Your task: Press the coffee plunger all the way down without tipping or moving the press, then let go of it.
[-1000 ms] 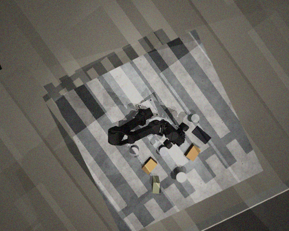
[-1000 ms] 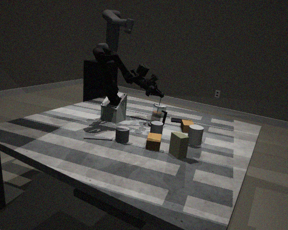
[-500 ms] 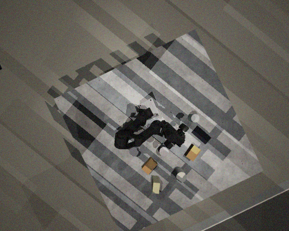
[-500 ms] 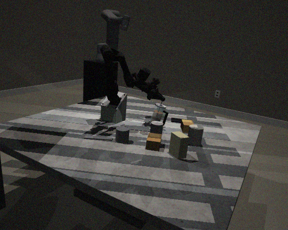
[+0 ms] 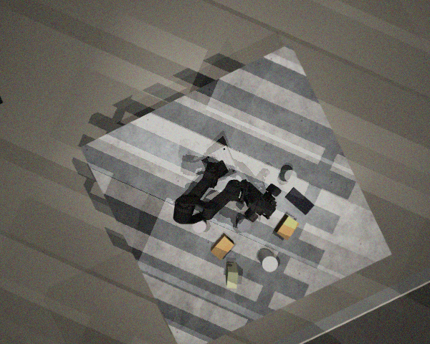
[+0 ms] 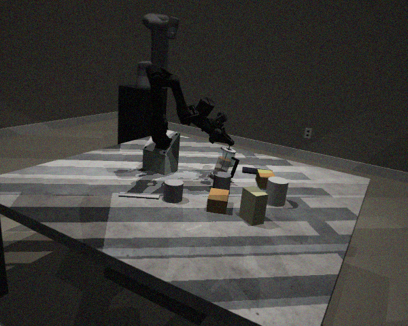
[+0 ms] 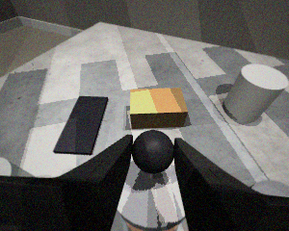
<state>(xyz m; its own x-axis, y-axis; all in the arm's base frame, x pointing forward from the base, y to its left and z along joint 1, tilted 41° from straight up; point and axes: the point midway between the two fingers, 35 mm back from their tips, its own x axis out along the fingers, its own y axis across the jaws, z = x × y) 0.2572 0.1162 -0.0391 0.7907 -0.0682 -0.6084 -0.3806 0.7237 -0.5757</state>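
Right now the coffee press is 90 mm below my gripper tip, 20 mm to the right of it and 10 mm behind it. From my gripper tip the other things lie so: dark flat slab: 190 mm to the left, 170 mm below, 70 mm ahead.
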